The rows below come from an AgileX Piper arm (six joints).
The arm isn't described. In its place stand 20 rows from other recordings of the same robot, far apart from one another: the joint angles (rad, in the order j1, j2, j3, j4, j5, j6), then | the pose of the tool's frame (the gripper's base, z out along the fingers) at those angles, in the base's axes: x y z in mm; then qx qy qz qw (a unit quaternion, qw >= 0).
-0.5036, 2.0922, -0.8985, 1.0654, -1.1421, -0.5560 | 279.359 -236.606 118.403 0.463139 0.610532 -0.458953 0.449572
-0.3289, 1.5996, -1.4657, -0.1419, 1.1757, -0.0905 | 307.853 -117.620 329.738 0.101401 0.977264 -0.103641 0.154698
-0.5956, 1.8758, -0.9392, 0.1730, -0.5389, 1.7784 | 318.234 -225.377 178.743 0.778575 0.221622 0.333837 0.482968
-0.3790, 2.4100, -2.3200, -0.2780, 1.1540, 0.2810 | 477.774 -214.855 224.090 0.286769 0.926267 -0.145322 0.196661
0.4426, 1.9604, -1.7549, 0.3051, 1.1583, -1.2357 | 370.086 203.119 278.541 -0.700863 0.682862 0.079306 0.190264
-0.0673, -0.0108, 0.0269, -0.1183, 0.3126, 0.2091 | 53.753 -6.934 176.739 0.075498 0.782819 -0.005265 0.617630
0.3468, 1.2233, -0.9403, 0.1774, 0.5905, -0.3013 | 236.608 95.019 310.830 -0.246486 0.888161 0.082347 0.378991
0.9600, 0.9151, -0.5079, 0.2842, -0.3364, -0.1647 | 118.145 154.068 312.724 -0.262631 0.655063 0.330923 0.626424
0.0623, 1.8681, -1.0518, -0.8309, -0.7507, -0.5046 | 395.177 70.586 217.931 -0.566065 0.501637 -0.161346 0.633955
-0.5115, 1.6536, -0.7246, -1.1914, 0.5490, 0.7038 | 225.938 -177.410 159.252 0.100926 0.933971 -0.325941 0.106179
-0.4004, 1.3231, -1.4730, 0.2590, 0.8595, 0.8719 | 264.890 -92.947 435.701 0.548522 0.691619 0.227816 0.410959
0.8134, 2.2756, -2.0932, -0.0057, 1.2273, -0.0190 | 334.560 353.131 222.940 -0.401742 0.907338 0.045337 0.115266
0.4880, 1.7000, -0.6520, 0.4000, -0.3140, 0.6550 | 276.427 134.341 149.029 0.268984 0.857874 0.260932 0.351588
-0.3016, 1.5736, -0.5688, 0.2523, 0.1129, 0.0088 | 245.513 -73.696 141.681 0.263083 0.926542 0.007899 0.268783
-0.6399, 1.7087, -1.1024, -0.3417, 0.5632, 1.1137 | 270.869 -221.927 214.187 0.659839 0.701948 -0.063484 0.260482
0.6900, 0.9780, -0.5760, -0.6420, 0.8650, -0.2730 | 148.595 68.868 251.039 -0.567670 0.753639 -0.231200 0.237331
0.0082, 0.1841, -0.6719, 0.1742, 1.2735, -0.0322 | -3.240 15.054 310.063 -0.030276 0.902521 0.081096 0.421855
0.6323, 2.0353, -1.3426, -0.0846, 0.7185, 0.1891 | 327.332 233.543 145.470 -0.245401 0.961072 0.020179 0.125344
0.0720, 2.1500, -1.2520, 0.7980, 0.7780, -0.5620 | 383.617 73.515 93.894 -0.021954 0.962527 0.264111 0.057486
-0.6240, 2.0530, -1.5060, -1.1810, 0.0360, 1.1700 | 388.243 -283.255 222.248 0.265773 0.810698 -0.176238 0.490992
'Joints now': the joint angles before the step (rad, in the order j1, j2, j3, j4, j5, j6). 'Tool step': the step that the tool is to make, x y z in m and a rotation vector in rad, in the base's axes. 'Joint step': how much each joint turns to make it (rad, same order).
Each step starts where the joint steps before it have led.
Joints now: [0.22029, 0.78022, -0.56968, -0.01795, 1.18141, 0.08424]
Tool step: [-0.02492, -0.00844, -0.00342, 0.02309, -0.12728, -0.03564]
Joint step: [-0.03150, -0.17511, 0.06996, -0.00501, -0.02407, 0.00531]
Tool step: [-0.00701, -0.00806, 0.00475, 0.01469, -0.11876, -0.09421]
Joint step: [-0.09556, -0.08555, 0.01107, -0.00203, -0.04514, -0.00021]
